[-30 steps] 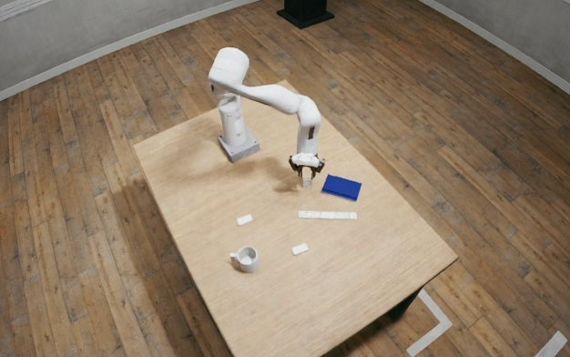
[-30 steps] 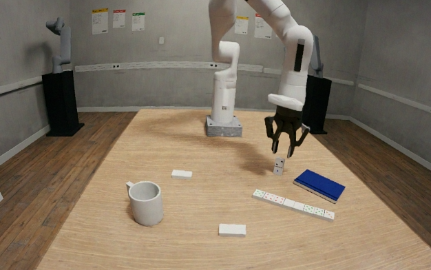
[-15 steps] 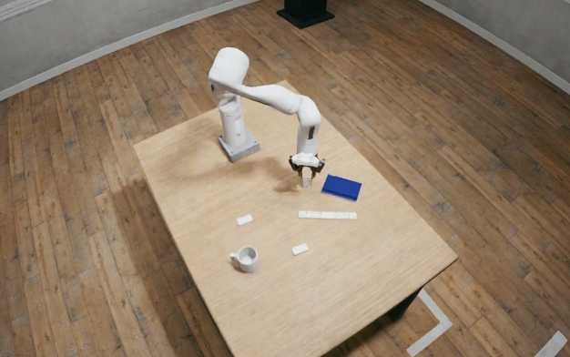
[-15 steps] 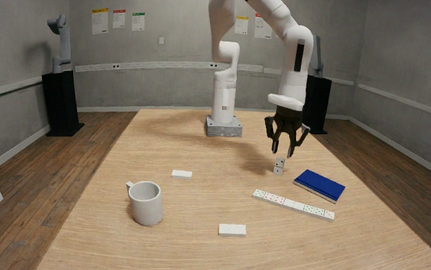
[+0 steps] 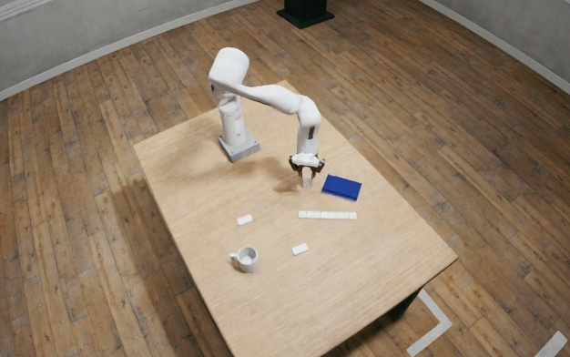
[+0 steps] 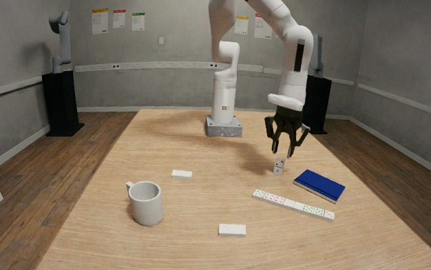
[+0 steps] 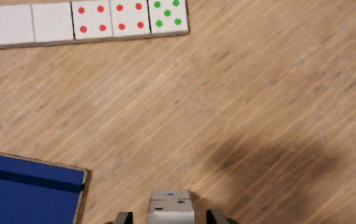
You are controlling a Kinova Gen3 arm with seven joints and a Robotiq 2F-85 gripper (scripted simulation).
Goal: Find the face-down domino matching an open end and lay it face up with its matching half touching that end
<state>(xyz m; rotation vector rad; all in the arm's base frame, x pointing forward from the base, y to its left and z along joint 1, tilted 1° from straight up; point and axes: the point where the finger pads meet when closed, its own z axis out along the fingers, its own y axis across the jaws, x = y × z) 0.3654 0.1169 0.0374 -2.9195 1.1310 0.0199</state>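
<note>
The blue book lies 11 cm to the left of my hand, 9 cm ahead of it and 8 cm below it. The rest, counted from my hand: grey mug (36 cm to the right, 16 cm ahead, 5 cm below).
</note>
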